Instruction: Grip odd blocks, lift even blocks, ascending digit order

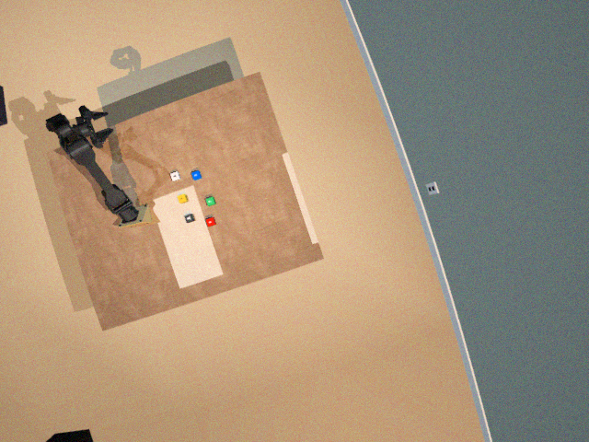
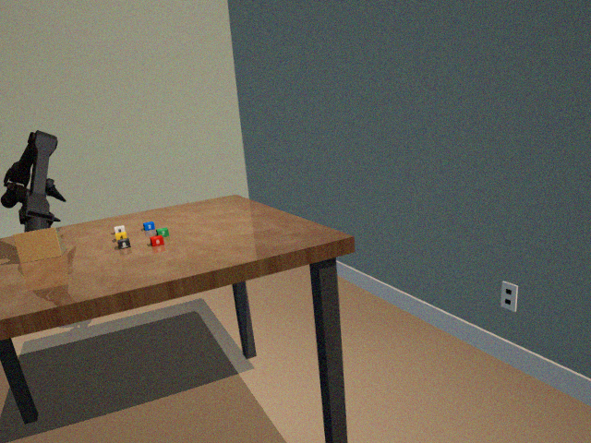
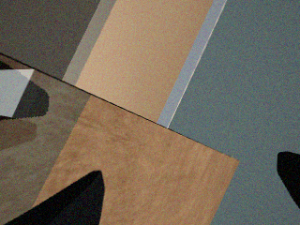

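Now: gripper tip 32 cm to the left of the blue block, 32 cm short of it and 5 cm above it. Also, from my gripper tip: yellow block: 41 cm to the right, 24 cm ahead, 5 cm below; black block: 50 cm to the right, 25 cm ahead, 5 cm below; white block: 30 cm to the right, 23 cm ahead, 5 cm below.
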